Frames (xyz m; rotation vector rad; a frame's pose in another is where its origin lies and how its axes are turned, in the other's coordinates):
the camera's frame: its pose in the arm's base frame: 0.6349 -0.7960 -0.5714 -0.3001 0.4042 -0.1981
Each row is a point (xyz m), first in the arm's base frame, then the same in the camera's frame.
Working: the arm's base frame: its pose in the camera's frame: -0.9726 0.4781 0.4343 0.3001 -0.4042 0.1981

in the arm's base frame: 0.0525 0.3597 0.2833
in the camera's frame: -1.1152 0.7299 0.7930
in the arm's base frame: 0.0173 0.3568 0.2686
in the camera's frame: -1.1410 0.7274 0.7649
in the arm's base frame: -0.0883 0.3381 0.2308
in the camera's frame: -1.2181 0.7085 0.6834
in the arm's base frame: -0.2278 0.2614 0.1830
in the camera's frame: -1.3078 0.6341 0.5649
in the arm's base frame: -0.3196 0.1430 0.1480
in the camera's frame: -1.3487 0.5226 0.4671
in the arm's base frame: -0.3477 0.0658 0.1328
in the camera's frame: -1.3495 0.4516 0.4231
